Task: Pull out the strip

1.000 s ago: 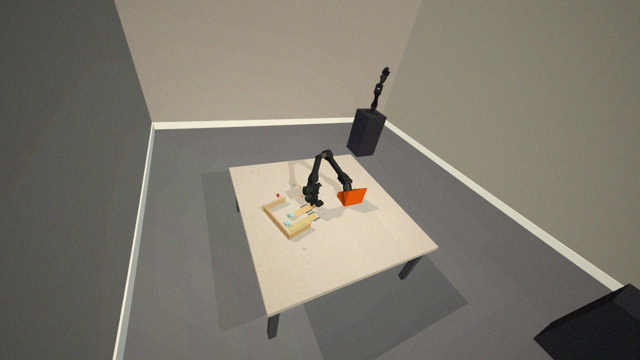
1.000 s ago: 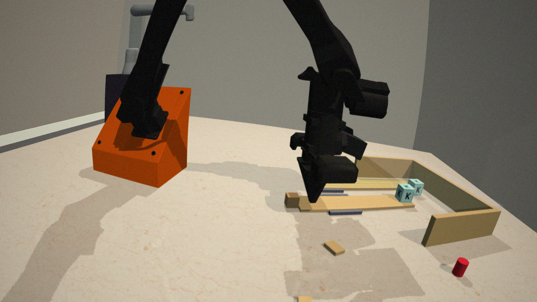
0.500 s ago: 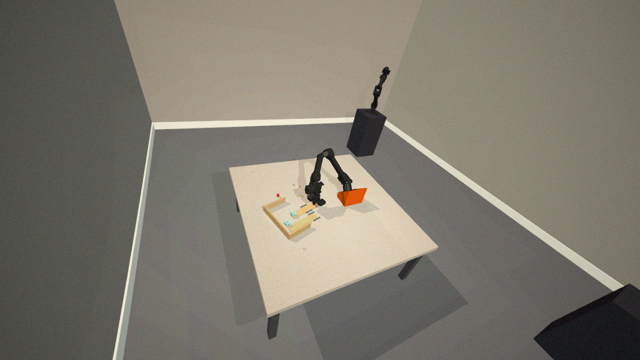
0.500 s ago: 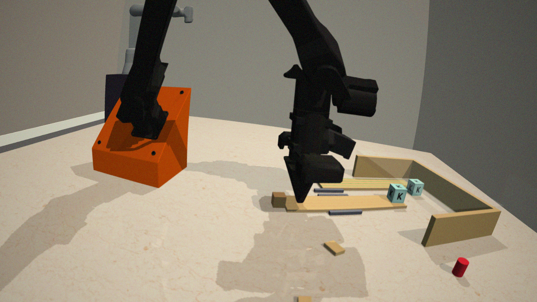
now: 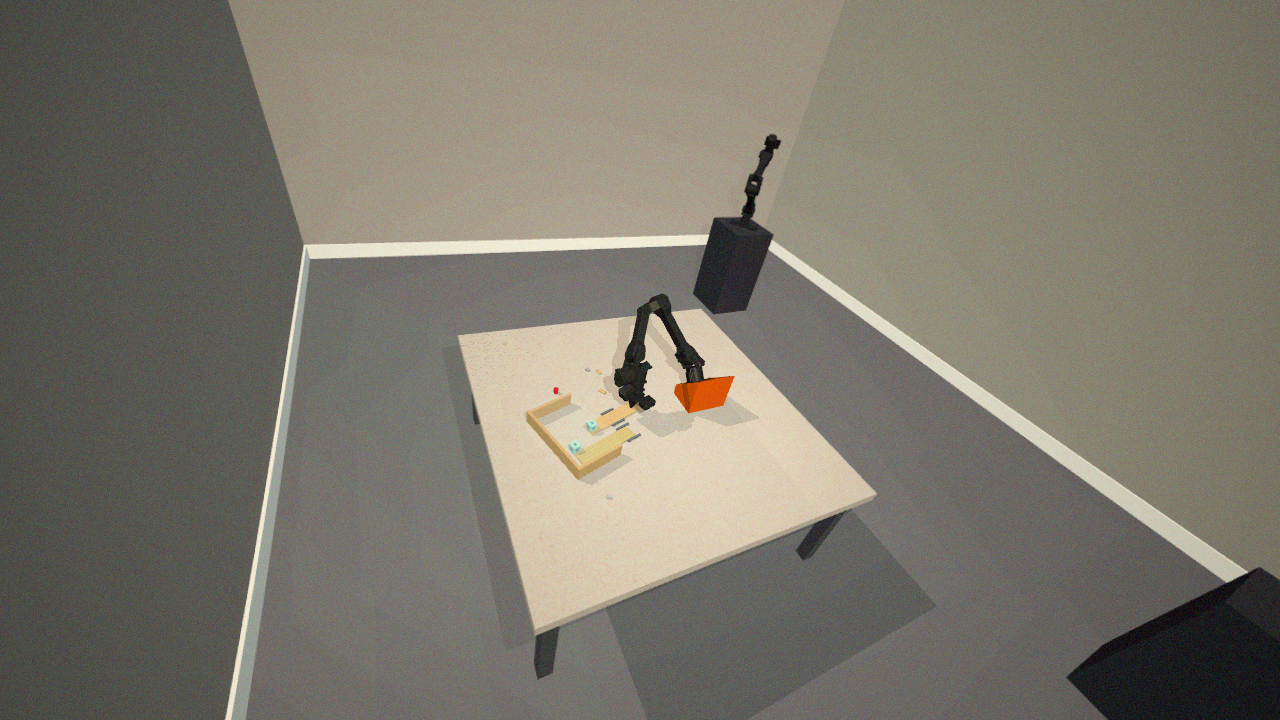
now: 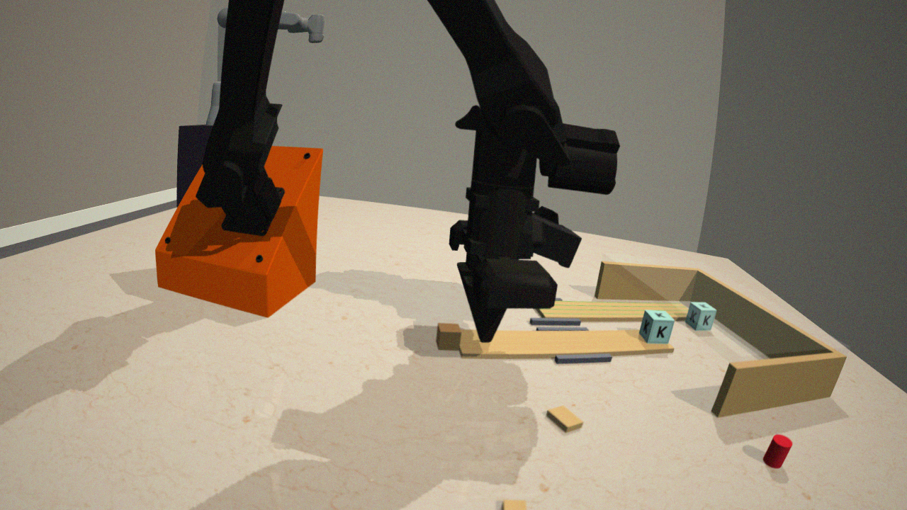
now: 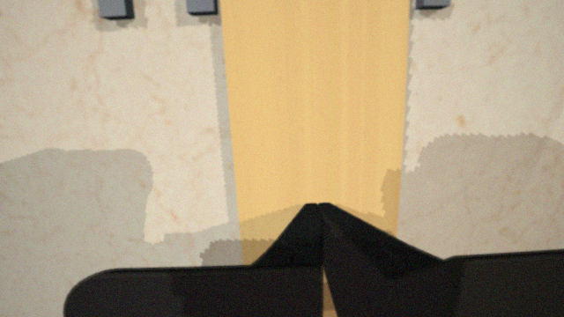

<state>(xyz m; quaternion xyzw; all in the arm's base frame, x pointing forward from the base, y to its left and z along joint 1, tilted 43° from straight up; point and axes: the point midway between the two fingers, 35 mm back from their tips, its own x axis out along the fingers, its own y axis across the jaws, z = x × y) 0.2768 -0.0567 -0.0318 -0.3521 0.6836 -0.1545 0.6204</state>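
Now: gripper tip 9 cm short of the plain wooden strip and 3 cm to the right of it. From my gripper tip the other things lie so: grey disc: 25 cm ahead, 36 cm to the left; then small tan block: 4 cm behind, 1 cm to the right; then red cylinder: 26 cm ahead, 17 cm to the right, 1 cm above.
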